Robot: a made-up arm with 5 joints. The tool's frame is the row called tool. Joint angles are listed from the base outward.
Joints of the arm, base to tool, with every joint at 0 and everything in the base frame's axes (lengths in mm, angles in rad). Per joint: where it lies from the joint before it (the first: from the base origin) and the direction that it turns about. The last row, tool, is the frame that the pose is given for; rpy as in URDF.
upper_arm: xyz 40.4 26.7 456.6 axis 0 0 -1
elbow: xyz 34.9 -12.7 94.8 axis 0 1 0
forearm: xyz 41.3 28.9 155.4 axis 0 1 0
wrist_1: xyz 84.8 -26.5 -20.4 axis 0 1 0
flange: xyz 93.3 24.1 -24 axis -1 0 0
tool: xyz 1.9 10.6 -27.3 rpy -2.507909 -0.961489 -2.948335
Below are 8 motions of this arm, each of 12 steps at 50 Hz.
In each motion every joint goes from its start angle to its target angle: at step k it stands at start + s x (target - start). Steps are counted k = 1, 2, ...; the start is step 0. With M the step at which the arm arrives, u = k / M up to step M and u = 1 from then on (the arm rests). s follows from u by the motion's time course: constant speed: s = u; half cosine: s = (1 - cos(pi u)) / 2; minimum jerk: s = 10 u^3 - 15 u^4 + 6 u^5.
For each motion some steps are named. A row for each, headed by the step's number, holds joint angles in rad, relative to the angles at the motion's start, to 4 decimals.
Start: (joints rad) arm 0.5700 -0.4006 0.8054 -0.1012 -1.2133
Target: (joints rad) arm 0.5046 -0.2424 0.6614 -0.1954 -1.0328
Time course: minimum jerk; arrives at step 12
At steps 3, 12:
3: -0.0068 0.0164 -0.0149 -0.0098 0.0187
12: -0.0654 0.1582 -0.1440 -0.0942 0.1805

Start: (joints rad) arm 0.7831 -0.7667 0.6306 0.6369 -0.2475
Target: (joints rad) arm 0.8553 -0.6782 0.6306 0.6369 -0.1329
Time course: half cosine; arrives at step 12
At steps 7, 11, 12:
7: 0.0454 0.0557 0.0000 0.0000 0.0721
11: 0.0710 0.0870 0.0000 0.0000 0.1126
12: 0.0722 0.0885 0.0000 0.0000 0.1146

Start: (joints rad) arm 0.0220 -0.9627 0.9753 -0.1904 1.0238
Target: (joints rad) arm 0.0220 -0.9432 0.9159 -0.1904 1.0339
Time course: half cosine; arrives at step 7
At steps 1, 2, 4, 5, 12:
1: 0.0000 0.0010 -0.0029 0.0000 0.0005
2: 0.0000 0.0037 -0.0112 0.0000 0.0019
4: 0.0000 0.0119 -0.0363 0.0000 0.0062
5: 0.0000 0.0158 -0.0482 0.0000 0.0082
12: 0.0000 0.0195 -0.0594 0.0000 0.0101

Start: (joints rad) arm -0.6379 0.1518 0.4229 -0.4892 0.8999
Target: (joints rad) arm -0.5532 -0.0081 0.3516 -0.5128 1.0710
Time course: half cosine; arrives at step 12
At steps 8, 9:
8: 0.0635 -0.1199 -0.0535 -0.0177 0.1283
9: 0.0723 -0.1365 -0.0609 -0.0201 0.1460

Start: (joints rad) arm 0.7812 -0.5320 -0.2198 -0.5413 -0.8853
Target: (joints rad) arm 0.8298 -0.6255 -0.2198 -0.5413 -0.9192
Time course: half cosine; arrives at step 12
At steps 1, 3, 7, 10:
1: 0.0008 -0.0016 0.0000 0.0000 -0.0006
3: 0.0071 -0.0137 0.0000 0.0000 -0.0050
7: 0.0306 -0.0588 0.0000 0.0000 -0.0213
10: 0.0453 -0.0872 0.0000 0.0000 -0.0316

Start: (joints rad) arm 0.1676 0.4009 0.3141 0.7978 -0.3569
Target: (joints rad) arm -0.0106 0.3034 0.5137 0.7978 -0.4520
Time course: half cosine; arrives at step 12
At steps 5, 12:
5: -0.0660 -0.0361 0.0740 0.0000 -0.0352
12: -0.1782 -0.0975 0.1996 0.0000 -0.0951

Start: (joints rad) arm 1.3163 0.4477 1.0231 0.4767 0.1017
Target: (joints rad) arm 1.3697 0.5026 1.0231 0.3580 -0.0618
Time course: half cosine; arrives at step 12
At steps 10, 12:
10: 0.0498 0.0512 0.0000 -0.1107 -0.1525
12: 0.0534 0.0549 0.0000 -0.1187 -0.1635

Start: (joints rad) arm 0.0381 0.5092 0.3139 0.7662 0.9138
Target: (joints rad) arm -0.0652 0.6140 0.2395 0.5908 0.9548
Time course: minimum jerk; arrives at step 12
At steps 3, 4, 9, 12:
3: -0.0107 0.0108 -0.0077 -0.0182 0.0042
4: -0.0217 0.0220 -0.0156 -0.0368 0.0086
9: -0.0926 0.0940 -0.0667 -0.1572 0.0368
12: -0.1033 0.1048 -0.0744 -0.1754 0.0410

